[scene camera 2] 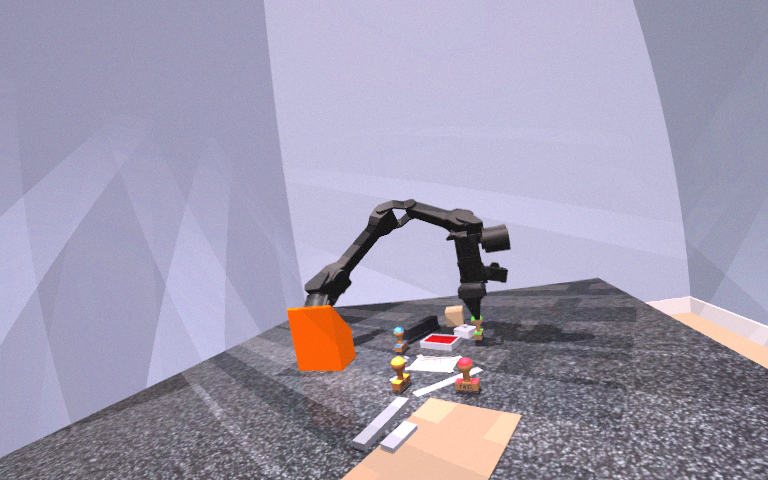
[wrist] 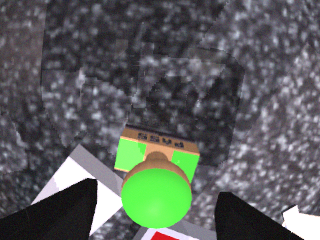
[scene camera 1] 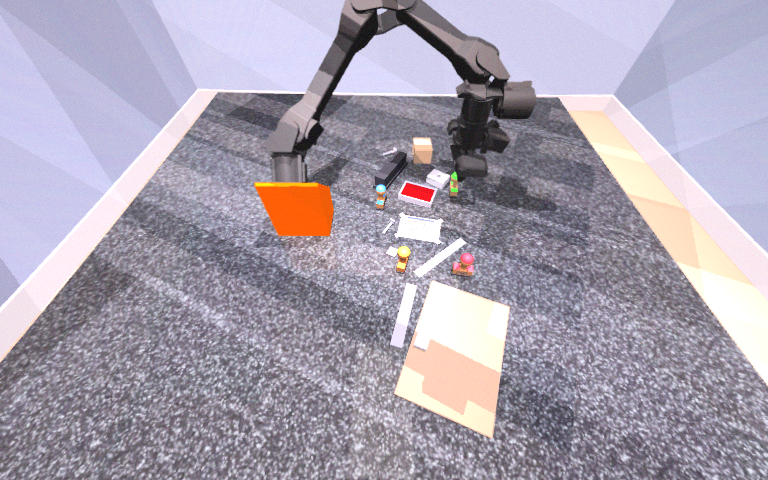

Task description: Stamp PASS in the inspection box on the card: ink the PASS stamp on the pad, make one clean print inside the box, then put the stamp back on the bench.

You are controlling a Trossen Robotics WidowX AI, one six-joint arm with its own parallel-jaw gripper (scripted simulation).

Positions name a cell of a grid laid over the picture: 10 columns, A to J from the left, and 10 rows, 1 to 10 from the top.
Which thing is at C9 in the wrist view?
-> The gripper.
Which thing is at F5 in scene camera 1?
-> A white card.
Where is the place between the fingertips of the gripper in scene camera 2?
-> At G7
